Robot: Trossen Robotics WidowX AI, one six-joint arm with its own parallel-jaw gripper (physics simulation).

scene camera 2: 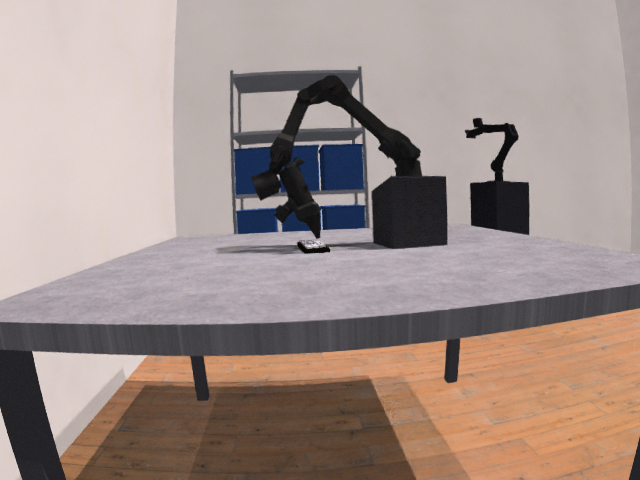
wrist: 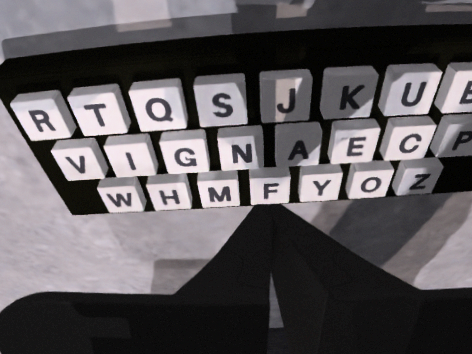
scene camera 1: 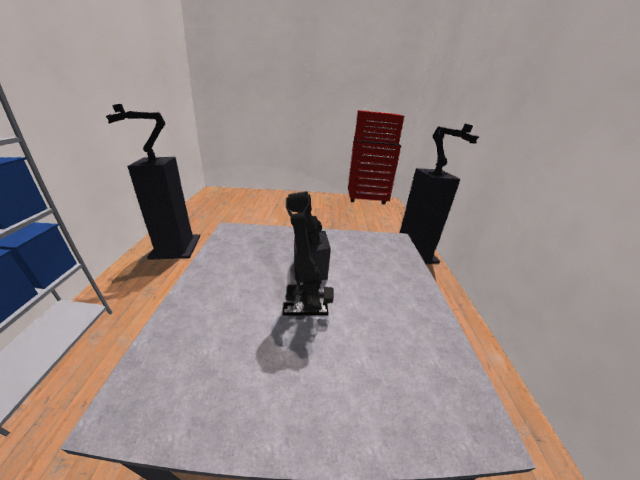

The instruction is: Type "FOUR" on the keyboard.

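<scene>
A black keyboard with white letter keys lies on the table; the wrist view shows its black base slanting slightly. My gripper is shut and empty, tips together, pointing down at the keyboard's near edge. In the wrist view the tips are at the lower edge of the F key; whether they touch it I cannot tell. The O key is in the same row, right of the Y key. The U key and the R key are in the top row, R at the far left. The keyboard's right end is cut off in the wrist view.
The grey table carries the arm's black base block. Beyond the table stand a red tool cabinet, two black pedestals with arms, and a shelf unit with blue bins.
</scene>
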